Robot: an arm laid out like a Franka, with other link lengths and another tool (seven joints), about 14 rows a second.
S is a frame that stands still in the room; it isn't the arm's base.
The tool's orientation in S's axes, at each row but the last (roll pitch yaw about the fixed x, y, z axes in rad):
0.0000 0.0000 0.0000
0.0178 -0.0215 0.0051
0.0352 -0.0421 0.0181
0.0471 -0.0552 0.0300
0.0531 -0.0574 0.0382
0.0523 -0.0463 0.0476
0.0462 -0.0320 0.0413
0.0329 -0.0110 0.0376
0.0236 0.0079 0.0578
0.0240 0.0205 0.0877
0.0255 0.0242 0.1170
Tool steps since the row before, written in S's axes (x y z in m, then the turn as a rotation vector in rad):
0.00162 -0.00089 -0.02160 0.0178 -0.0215 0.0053
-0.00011 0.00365 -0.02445 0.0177 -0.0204 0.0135
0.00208 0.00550 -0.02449 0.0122 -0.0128 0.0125
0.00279 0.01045 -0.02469 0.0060 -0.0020 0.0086
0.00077 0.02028 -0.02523 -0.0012 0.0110 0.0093
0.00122 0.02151 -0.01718 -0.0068 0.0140 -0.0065
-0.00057 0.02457 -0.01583 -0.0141 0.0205 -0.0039
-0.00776 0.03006 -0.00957 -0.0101 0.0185 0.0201
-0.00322 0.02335 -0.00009 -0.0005 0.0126 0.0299
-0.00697 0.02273 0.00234 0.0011 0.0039 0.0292
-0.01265 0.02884 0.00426 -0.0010 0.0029 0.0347
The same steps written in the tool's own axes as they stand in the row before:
0.00162 -0.00089 -0.02160 0.0178 -0.0215 0.0053
-0.00062 0.00321 -0.02450 0.0179 -0.0203 0.0135
0.00115 0.00459 -0.02474 0.0125 -0.0126 0.0124
0.00174 0.00918 -0.02528 0.0064 -0.0018 0.0084
0.00009 0.01887 -0.02632 -0.0002 0.0115 0.0087
0.00144 0.02050 -0.01836 -0.0064 0.0140 -0.0069
-0.00006 0.02381 -0.01695 -0.0134 0.0209 -0.0044
-0.00673 0.03000 -0.01049 -0.0092 0.0195 0.0196
-0.00186 0.02349 -0.00066 0.0000 0.0133 0.0296
-0.00500 0.02330 0.00168 0.0008 0.0045 0.0291
-0.00930 0.03021 0.00327 -0.0015 0.0039 0.0346

